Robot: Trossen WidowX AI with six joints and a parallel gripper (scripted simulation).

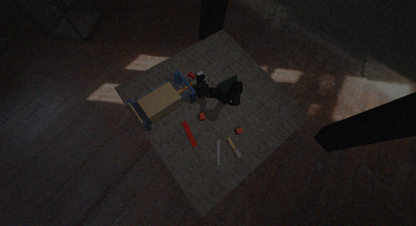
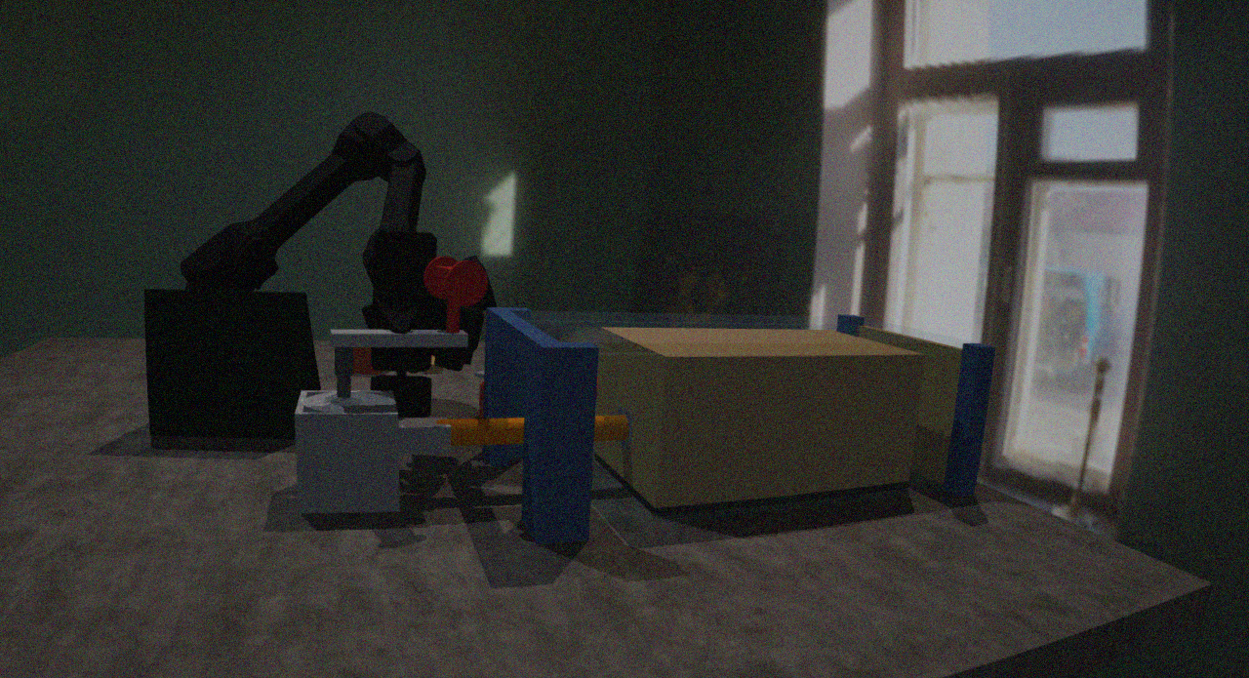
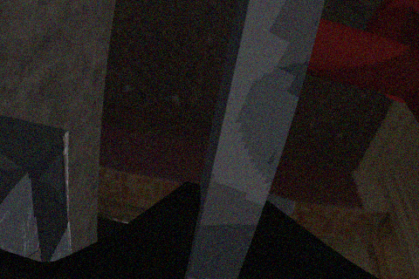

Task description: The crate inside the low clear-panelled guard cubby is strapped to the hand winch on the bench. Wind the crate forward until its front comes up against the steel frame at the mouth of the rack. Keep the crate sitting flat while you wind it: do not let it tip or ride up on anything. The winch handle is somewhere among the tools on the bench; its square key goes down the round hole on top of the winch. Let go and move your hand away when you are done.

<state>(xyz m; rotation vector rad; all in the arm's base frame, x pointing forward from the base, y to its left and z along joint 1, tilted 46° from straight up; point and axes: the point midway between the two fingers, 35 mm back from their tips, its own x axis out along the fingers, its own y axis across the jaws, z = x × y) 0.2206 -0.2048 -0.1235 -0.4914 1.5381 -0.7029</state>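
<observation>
The red knob lies 5 cm ahead of my gripper tip, 4 cm above it and 1 cm to the left of it. Round my gripper tip: crank handle (1 cm to the left, 1 cm ahead, 1 cm above); blue frame (11 cm ahead, 4 cm below, 1 cm to the left); grey winch (12 cm below, 6 cm behind).
</observation>
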